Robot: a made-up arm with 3 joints. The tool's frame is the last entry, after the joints.
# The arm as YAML. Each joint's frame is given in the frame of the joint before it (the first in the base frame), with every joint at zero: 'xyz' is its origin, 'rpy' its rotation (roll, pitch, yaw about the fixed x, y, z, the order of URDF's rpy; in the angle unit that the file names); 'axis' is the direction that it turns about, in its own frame. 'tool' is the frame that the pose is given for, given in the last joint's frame.
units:
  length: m
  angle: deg
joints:
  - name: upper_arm
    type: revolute
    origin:
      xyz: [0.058, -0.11, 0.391]
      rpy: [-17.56, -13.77, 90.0]
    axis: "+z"
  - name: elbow
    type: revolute
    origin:
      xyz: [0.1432, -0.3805, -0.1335]
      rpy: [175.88, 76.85, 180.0]
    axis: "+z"
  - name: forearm
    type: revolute
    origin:
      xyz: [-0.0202, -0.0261, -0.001]
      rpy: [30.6, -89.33, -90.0]
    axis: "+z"
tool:
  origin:
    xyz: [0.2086, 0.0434, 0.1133]
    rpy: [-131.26, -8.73, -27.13]
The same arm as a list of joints. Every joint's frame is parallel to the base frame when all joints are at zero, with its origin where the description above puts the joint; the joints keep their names.
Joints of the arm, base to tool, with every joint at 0 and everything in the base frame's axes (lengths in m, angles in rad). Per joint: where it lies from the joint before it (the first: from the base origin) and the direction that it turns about. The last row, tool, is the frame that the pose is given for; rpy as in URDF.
upper_arm: axis -0.301703 -0.226902 0.926008 xyz 0.058 -0.11 0.391
elbow: axis +y xyz 0.403 0.1421 0.022
forearm: axis -0.97226 0.01 0.23369 xyz 0.019 -0.001 0.027
tool: xyz -0.118 0.21 -0.015 rpy 2.6083 -0.4969 1.6077

